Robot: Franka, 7 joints.
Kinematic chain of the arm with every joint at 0, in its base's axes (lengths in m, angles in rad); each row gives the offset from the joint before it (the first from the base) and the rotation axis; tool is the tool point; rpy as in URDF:
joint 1: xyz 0 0 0.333 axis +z
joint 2: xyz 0 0 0 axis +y
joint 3: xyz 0 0 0.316 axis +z
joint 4: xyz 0.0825 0 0 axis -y
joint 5: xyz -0.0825 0 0.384 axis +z
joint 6: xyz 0 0 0 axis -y
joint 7: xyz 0.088 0 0 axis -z
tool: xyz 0 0 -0.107 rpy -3.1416 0 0
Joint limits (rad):
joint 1: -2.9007..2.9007
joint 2: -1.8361..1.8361
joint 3: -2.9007..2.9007
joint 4: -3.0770..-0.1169
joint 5: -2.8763..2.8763
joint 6: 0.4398..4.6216
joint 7: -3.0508..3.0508
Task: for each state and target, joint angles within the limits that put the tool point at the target. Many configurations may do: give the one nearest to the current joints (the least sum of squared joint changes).
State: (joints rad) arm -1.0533 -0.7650 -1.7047 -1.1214 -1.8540 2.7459 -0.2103
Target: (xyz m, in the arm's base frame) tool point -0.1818 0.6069 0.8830
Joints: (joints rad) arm -1.8157 -0.7951 -1.7017 -0.6101 -1.8297 2.8636 -0.2103
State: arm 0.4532 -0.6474 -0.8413 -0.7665 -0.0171 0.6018 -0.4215
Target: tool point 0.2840 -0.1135 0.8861
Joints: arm 0.6100 -0.2587 -0.7091 -0.9130 0.0272 0.6815 -0.4215
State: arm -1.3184 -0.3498 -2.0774 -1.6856 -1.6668 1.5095 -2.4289
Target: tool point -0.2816 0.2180 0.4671
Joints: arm -1.2843 0.3344 -2.2021 -2.4862 -1.2819 0.9364 -2.4289
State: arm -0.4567 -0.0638 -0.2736 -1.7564 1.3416 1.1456 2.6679
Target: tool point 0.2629 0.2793 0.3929
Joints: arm 0.1426 -0.0718 0.3323 -2.4195 1.1675 0.9625 2.6679
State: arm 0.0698 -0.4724 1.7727 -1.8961 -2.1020 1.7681 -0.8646
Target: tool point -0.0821 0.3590 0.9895
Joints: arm 0.1773 -0.5914 1.0080 -1.3485 -2.0972 1.4507 -0.8646
